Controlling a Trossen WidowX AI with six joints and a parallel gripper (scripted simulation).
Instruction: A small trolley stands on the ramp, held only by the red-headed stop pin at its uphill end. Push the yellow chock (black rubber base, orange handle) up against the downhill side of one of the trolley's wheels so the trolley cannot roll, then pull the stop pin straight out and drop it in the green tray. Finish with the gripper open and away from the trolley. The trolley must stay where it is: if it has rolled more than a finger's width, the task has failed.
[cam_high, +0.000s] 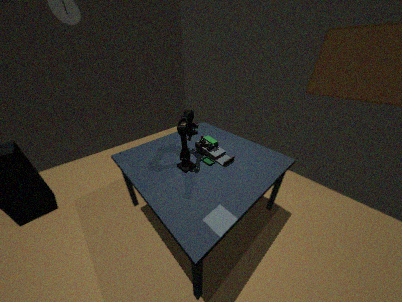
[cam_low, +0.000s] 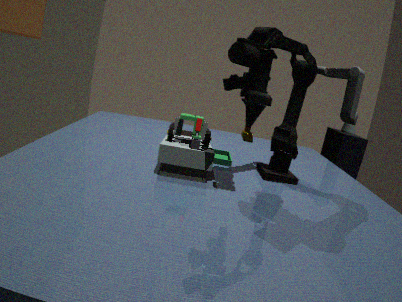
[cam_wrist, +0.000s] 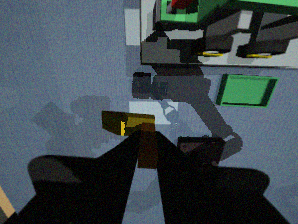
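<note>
Right now my gripper tip is 13 cm short of the red-headed stop pin, 5 cm above it and 3 cm to the left of it. The rest, counted from my gripper tip: grey ramp (15 cm ahead, 14 cm to the right, 13 cm below); then yellow chock (2 cm to the left, 1 cm below); then green-topped trolley (15 cm ahead, 13 cm to the right, 6 cm below).
</note>
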